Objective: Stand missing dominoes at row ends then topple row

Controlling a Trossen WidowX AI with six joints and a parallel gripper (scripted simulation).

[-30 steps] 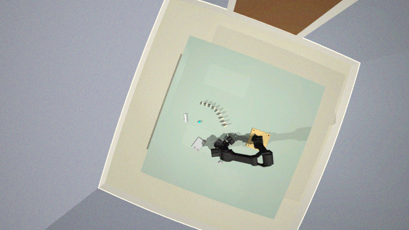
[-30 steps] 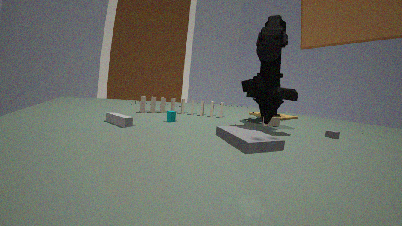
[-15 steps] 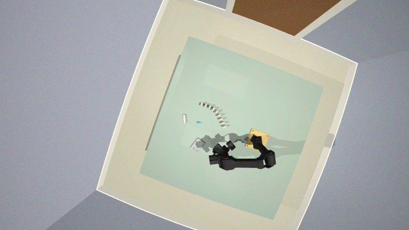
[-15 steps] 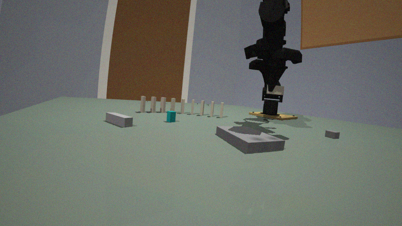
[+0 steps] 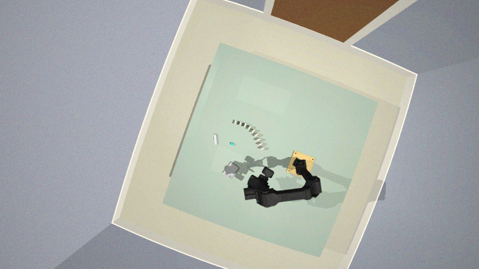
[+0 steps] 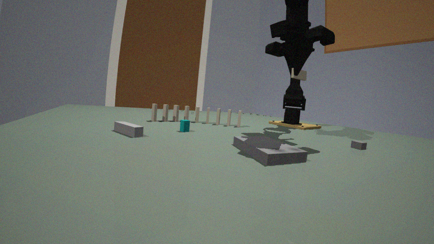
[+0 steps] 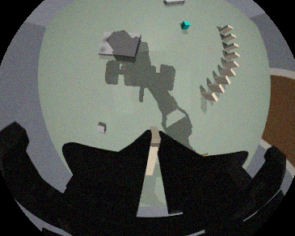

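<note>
Right now my gripper tip is 17 cm short of the flat grey slab, 10 cm to the right of it and 15 cm above it. From my gripper tip the other things lie so: grey bar: 37 cm ahead, 5 cm to the right, 15 cm below; then small grey block: 8 cm behind, 14 cm to the left, 15 cm below; then teal cube: 25 cm ahead, 8 cm to the right, 15 cm below.
</note>
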